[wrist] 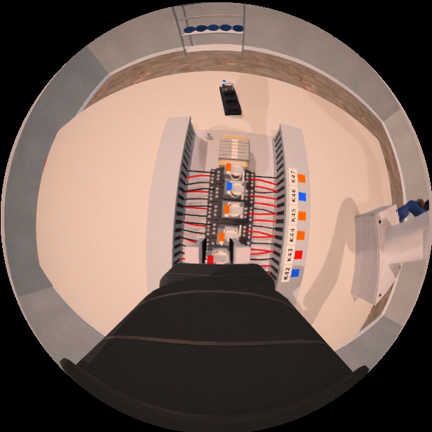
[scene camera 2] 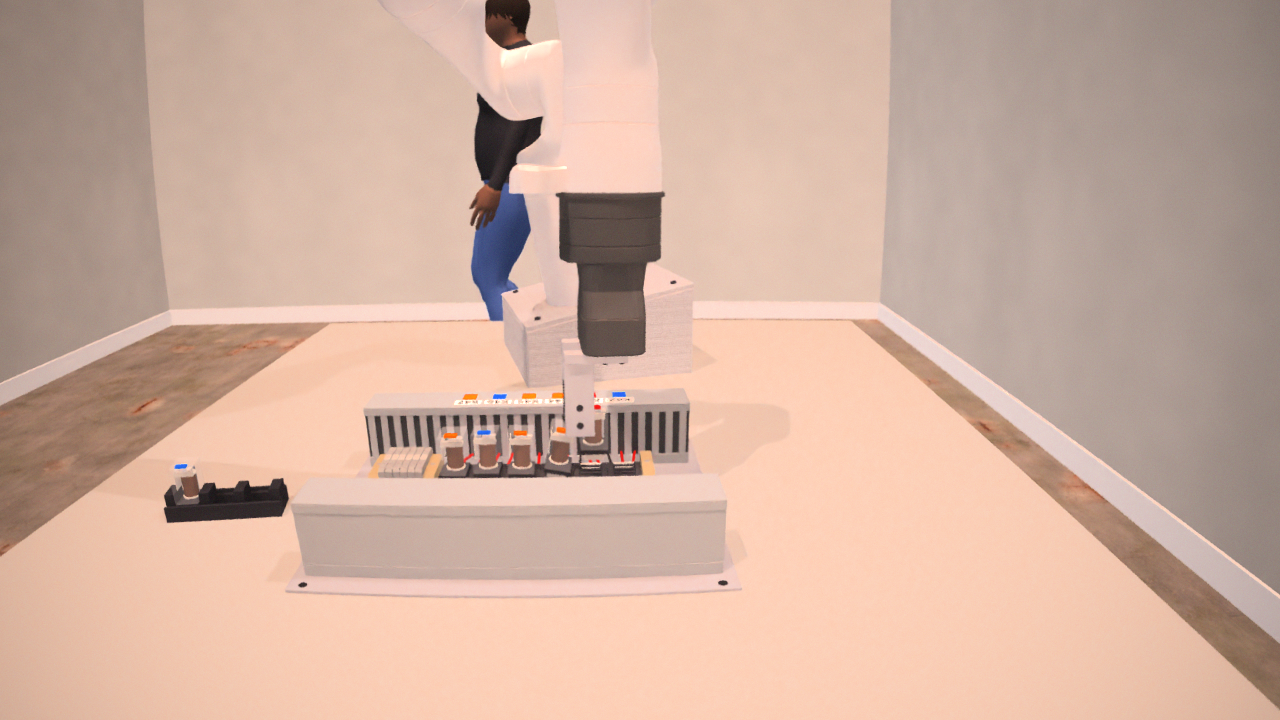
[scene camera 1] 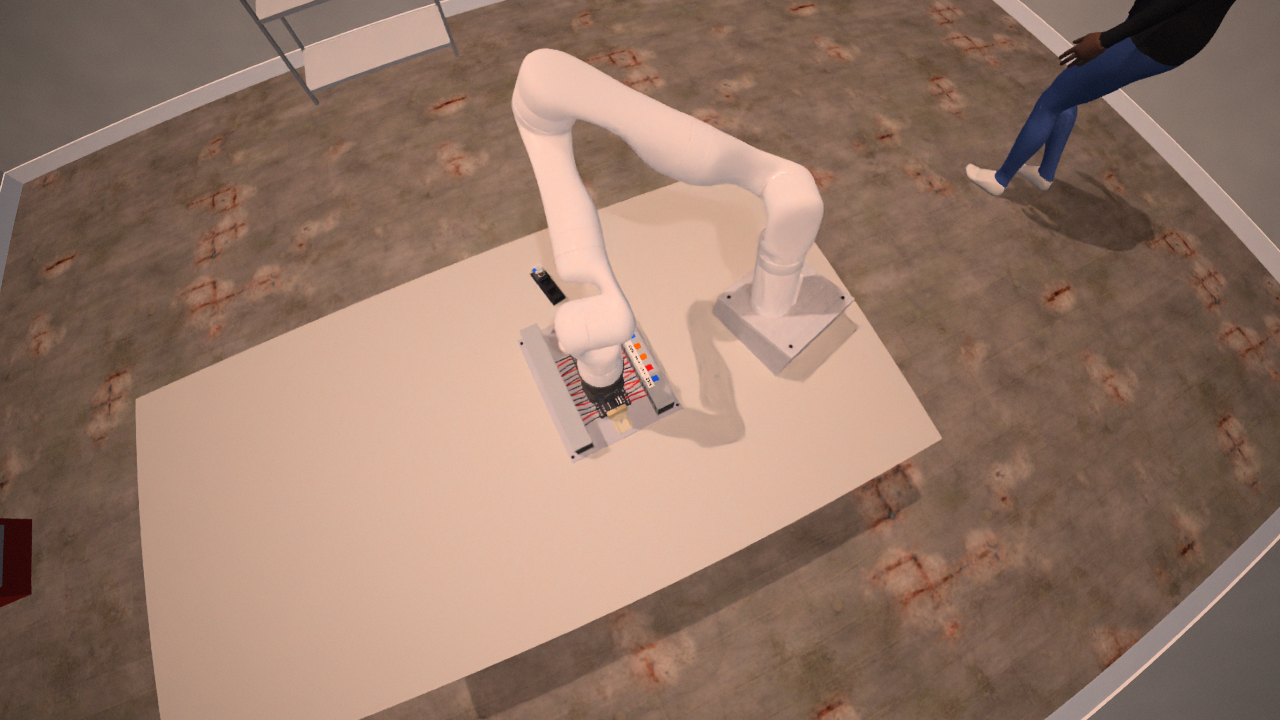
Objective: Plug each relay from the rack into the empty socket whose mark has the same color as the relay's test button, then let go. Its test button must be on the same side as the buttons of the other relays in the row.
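Seen in the pictures: gripper, between the fingertips: (scene camera 2: 578, 427); arm's base, origin of its link: (scene camera 1: 770, 300).
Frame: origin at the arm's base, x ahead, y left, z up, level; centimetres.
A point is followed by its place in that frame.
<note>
My gripper (scene camera 2: 587, 428) {x 42.2, y 4.1, z -1.8 cm} (wrist: 217, 246) is shut on the red-button relay (scene camera 2: 595, 431) {x 43.4, y 5.5, z -1.6 cm} (wrist: 220, 257), holding it upright above the row; its button is on the left in the wrist view, like the row's other buttons. Below it, the K43 socket (scene camera 2: 591, 464) is empty, as is the K42 socket (scene camera 2: 624, 463) {x 39.0, y 7.5, z -6.2 cm} beside it. The red K43 mark (wrist: 298, 255) and blue K42 mark (wrist: 295, 273) are on the right duct. The orange-button relay at K44 (scene camera 2: 561, 449) {x 42.6, y 2.7, z -3.5 cm} (wrist: 230, 233) sits slightly askew. A blue-button relay (scene camera 2: 187, 483) {x 47.3, y -29.1, z -6.0 cm} (wrist: 228, 86) stands in the black rack (scene camera 2: 226, 511) {x 46.8, y -26.0, z -8.6 cm} (wrist: 231, 108).
Three more relays with orange, blue (scene camera 2: 486, 450) {x 42.8, y -3.3, z -3.7 cm} (wrist: 235, 189) and orange buttons stand in the row. Grey slotted ducts (scene camera 2: 510, 537) {x 52.9, y 0.4, z -5.6 cm} (wrist: 167, 165) flank it, with red and black wires between. Terminal blocks (scene camera 2: 404, 461) {x 43.2, y -10.2, z -4.7 cm} (wrist: 234, 148) stand at the row's far end. A person (scene camera 1: 1056, 98) stands beyond the table.
</note>
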